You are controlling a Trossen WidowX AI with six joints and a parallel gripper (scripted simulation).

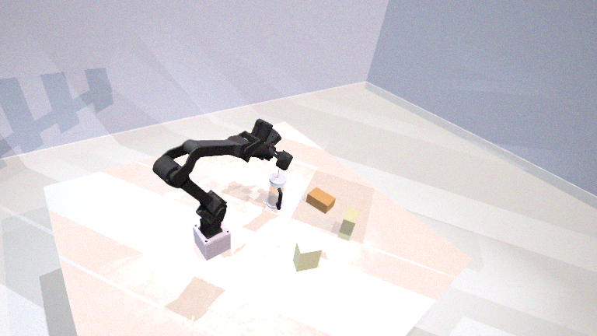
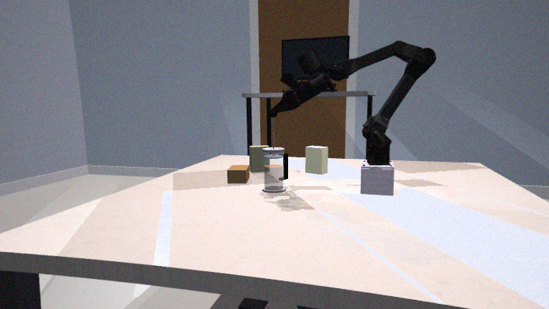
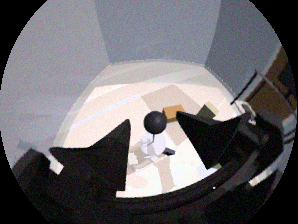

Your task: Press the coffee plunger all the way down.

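Right now the glass coffee press is 10 mm behind my gripper tip, 20 mm to the right of it and 130 mm below it.
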